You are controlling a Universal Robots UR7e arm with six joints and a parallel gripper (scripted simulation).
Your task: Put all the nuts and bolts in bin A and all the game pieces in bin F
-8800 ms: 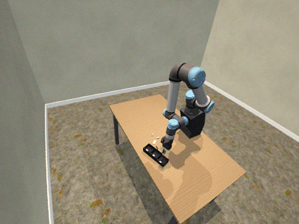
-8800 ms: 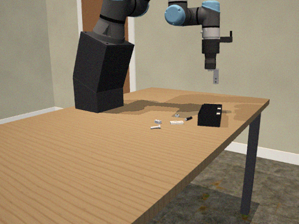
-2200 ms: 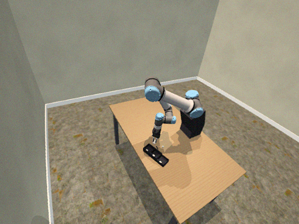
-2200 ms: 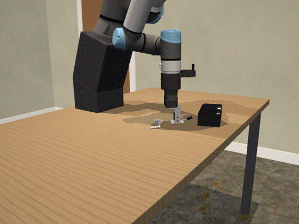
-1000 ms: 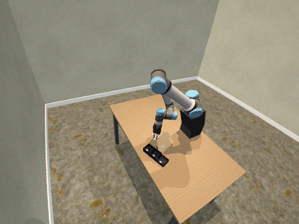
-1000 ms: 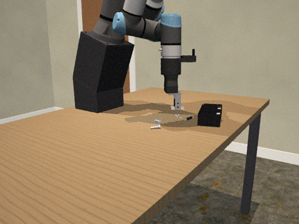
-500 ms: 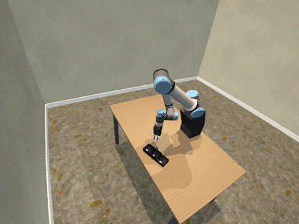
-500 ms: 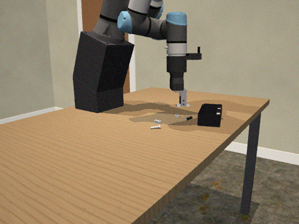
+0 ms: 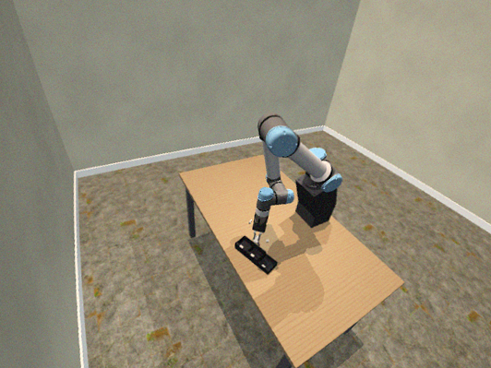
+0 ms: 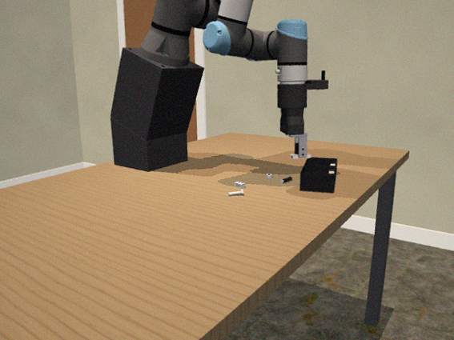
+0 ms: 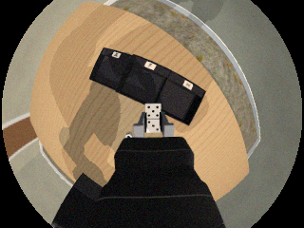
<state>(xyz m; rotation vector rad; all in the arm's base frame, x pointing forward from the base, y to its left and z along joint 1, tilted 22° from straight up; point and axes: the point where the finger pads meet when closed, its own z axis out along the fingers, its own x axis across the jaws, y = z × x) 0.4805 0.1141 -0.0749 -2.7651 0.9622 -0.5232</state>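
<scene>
Now: hand 3 cm short of the black bin, 6 cm to the right of it and 6 cm above it. Also, from my hand: bolt: 5 cm behind, 19 cm to the right, 8 cm below; small ring-shaped piece: 9 cm behind, 2 cm to the right, 8 cm below; white speckled piece: 1 cm below.
</scene>
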